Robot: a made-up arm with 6 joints. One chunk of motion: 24 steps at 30 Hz.
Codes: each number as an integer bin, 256 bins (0 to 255) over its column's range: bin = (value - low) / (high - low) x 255, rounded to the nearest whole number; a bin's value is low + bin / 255 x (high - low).
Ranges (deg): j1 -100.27..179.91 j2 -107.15..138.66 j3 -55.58..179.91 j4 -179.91..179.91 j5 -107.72..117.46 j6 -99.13..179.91
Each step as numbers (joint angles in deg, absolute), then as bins.
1 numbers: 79.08 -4.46 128.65 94.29 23.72 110.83
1 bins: 163 107 199 194 149 192
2 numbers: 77.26 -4.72 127.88 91.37 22.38 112.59
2 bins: 162 106 199 192 147 193
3 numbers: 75.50 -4.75 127.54 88.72 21.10 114.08
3 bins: 160 106 198 190 146 195
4 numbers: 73.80 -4.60 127.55 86.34 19.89 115.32
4 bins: 158 106 198 189 145 196
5 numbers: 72.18 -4.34 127.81 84.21 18.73 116.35
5 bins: 157 107 199 187 143 197
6 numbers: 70.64 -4.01 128.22 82.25 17.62 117.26
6 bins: 156 107 199 186 142 198
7 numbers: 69.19 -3.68 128.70 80.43 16.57 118.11
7 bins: 154 107 200 184 141 199
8 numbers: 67.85 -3.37 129.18 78.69 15.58 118.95
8 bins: 153 108 200 183 140 199
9 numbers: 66.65 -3.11 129.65 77.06 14.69 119.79
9 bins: 152 108 201 182 139 200
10 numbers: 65.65 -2.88 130.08 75.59 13.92 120.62
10 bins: 151 108 201 181 138 201
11 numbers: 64.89 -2.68 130.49 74.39 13.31 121.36
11 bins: 150 108 201 180 137 201
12 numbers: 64.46 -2.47 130.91 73.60 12.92 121.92
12 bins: 150 109 202 180 137 202
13 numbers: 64.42 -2.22 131.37 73.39 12.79 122.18
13 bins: 150 109 202 180 136 202
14 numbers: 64.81 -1.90 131.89 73.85 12.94 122.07
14 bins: 150 109 203 180 137 202
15 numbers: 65.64 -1.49 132.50 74.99 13.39 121.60
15 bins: 151 110 204 181 137 202
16 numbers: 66.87 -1.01 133.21 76.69 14.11 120.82
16 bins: 152 110 204 182 138 201
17 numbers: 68.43 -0.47 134.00 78.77 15.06 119.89
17 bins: 154 111 205 183 139 200
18 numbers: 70.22 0.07 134.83 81.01 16.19 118.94
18 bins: 155 111 206 185 140 199
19 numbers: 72.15 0.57 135.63 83.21 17.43 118.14
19 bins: 157 112 207 186 142 199
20 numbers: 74.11 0.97 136.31 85.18 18.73 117.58
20 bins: 159 112 208 188 143 198
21 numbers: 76.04 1.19 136.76 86.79 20.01 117.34
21 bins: 160 112 208 189 145 198
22 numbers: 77.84 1.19 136.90 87.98 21.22 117.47
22 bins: 162 112 208 190 146 198
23 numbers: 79.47 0.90 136.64 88.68 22.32 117.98
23 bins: 164 112 208 190 147 198
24 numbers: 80.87 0.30 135.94 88.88 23.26 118.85
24 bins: 165 111 207 190 148 199
